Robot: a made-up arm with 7 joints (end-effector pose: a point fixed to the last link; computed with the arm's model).
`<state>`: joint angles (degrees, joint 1 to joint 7).
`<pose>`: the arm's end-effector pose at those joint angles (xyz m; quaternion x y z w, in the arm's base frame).
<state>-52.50 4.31 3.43 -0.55 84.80 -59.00 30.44</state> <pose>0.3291 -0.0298 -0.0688 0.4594 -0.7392 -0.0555 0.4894</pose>
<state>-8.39 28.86 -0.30 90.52 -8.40 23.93 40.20</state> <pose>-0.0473 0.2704 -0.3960 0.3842 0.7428 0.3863 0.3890</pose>
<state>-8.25 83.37 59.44 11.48 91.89 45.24 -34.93</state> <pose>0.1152 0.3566 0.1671 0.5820 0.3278 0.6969 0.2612</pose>
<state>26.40 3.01 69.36 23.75 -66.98 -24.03 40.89</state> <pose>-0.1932 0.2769 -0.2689 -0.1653 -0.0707 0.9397 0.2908</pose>
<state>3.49 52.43 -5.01 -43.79 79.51 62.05 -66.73</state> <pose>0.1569 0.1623 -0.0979 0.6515 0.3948 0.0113 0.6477</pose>
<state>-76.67 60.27 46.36 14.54 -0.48 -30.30 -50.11</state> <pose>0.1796 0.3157 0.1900 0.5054 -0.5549 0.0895 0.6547</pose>
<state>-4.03 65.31 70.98 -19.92 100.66 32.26 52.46</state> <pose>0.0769 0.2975 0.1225 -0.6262 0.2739 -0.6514 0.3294</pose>
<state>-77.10 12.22 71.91 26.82 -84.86 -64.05 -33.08</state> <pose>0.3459 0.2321 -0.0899 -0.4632 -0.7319 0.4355 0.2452</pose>
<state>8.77 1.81 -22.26 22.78 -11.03 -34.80 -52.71</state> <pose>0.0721 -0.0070 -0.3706 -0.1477 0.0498 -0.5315 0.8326</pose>
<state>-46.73 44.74 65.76 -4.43 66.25 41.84 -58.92</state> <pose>0.1462 0.3612 0.0327 0.1956 0.1936 0.4326 0.8586</pose>
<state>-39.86 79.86 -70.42 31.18 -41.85 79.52 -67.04</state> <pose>0.1792 0.3635 -0.1776 -0.1217 0.8928 0.0028 0.4336</pose>
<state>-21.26 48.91 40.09 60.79 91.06 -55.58 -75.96</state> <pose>0.1693 0.3763 -0.2336 0.4149 0.5911 -0.5842 0.3705</pose>
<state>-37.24 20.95 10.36 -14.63 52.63 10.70 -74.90</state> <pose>0.3064 0.1220 -0.0688 0.5551 0.1480 -0.3114 0.7570</pose>
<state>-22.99 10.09 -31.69 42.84 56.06 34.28 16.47</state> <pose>0.2074 0.0376 -0.3873 0.7268 0.2383 -0.0858 0.6384</pose>
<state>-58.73 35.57 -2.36 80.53 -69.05 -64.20 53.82</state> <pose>0.3399 0.2673 -0.1817 -0.2707 -0.2505 0.7465 0.5538</pose>
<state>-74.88 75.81 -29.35 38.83 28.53 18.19 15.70</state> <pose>0.3398 0.3142 0.0925 0.7230 -0.0331 0.4020 0.5609</pose>
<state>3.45 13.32 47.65 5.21 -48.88 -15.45 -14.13</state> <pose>0.0759 0.2962 -0.2496 -0.1557 -0.1792 0.3330 0.9126</pose>
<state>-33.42 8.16 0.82 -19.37 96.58 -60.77 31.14</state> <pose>0.2679 0.0023 -0.1194 0.5642 -0.7069 -0.0955 0.4157</pose>
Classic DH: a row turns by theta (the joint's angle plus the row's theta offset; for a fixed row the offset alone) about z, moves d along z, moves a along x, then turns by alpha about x. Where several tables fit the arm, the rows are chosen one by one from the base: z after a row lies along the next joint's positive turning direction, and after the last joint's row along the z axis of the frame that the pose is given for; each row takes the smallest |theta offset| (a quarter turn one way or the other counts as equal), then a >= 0, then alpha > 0; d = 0 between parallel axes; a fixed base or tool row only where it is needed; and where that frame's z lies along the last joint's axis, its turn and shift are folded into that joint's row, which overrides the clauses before.
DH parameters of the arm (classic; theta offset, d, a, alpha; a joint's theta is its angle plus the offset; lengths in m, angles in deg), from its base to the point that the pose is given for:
base (fixed): -4.07 0 0 -74.51
joint 1: -75.12 0.042 -0.0153 -90
joint 2: 74 0 -0.0079 90
joint 3: 90 -0.2371 0.021 -90
joint 4: 90 0.0027 0.0146 90
joint 5: 0 0.1747 0 -90
joint 6: -90 0 0.0478 90
joint 7: 0 0 0 0

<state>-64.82 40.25 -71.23 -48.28 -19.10 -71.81 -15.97</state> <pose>0.1341 -0.0213 -0.0438 -0.2122 -0.6543 -0.7009 0.1888</pose>
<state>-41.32 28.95 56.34 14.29 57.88 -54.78 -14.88</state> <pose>0.2637 0.2881 -0.0802 0.6629 -0.2454 0.1141 0.6981</pose>
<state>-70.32 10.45 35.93 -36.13 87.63 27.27 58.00</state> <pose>0.2212 0.1456 0.0858 0.1367 -0.3632 0.9046 0.1763</pose>
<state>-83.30 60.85 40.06 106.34 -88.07 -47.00 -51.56</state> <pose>0.2998 0.3637 -0.0756 -0.3474 -0.5737 0.3678 0.6442</pose>
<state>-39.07 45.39 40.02 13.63 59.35 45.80 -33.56</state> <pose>0.2425 0.3528 -0.0329 0.3484 0.3381 0.4147 0.7696</pose>
